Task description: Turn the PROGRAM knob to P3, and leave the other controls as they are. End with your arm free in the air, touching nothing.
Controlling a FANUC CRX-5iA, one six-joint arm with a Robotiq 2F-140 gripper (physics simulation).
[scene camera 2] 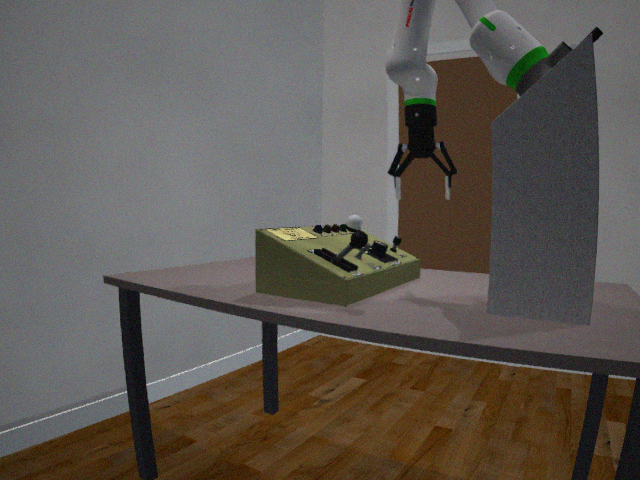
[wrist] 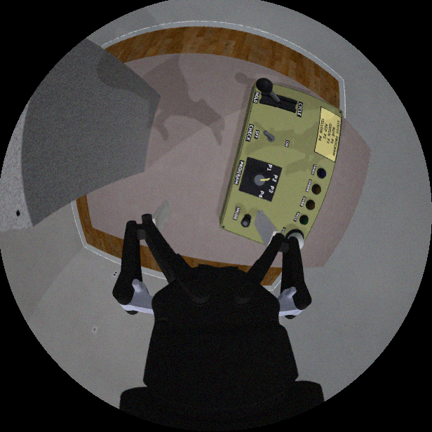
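Where they show: gripper, fingertip midpoint: (scene camera 2: pixel 422 199); arm's base at its link origin: (scene camera 2: pixel 550 92).
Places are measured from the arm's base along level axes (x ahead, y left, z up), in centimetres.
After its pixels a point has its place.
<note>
The olive control panel (scene camera 2: pixel 299 268) @[x 48.4, y 33.8, z -42.8 cm] (wrist: pixel 300 160) sits on the table. Its PROGRAM knob (scene camera 2: pixel 379 248) @[x 47.6, y 4.1, z -39.7 cm] (wrist: pixel 259 180) stands on a black square plate marked P1 to P4. In the wrist view its yellow pointer line points at the P2 mark. My gripper (scene camera 2: pixel 422 197) @[x 39.4, y -5.4, z -25.5 cm] (wrist: pixel 213 211) is wide open and empty, in the air above the table, higher than the panel and to its right in the scene view. In the wrist view one finger overlaps the panel's edge near the MODE control, but the scene view shows it well above, touching nothing.
A black ball-topped lever (scene camera 2: pixel 358 238) @[x 37.3, y 26.1, z -35.5 cm] (wrist: pixel 264 85) leans at HOLD. The CHECK toggle (wrist: pixel 269 135) leans toward OFF. The MODE control (scene camera 2: pixel 396 242) @[x 50.4, y -8.6, z -38.8 cm] (wrist: pixel 246 220), a white ball (scene camera 2: pixel 354 222) @[x 64.8, y -5.4, z -33.1 cm] (wrist: pixel 296 238) and several dark round parts stand on the panel. A tall grey pedestal (scene camera 2: pixel 542 206) @[x -1.3, y 14.7, z -27.3 cm] (wrist: pixel 90 130) carries the arm.
</note>
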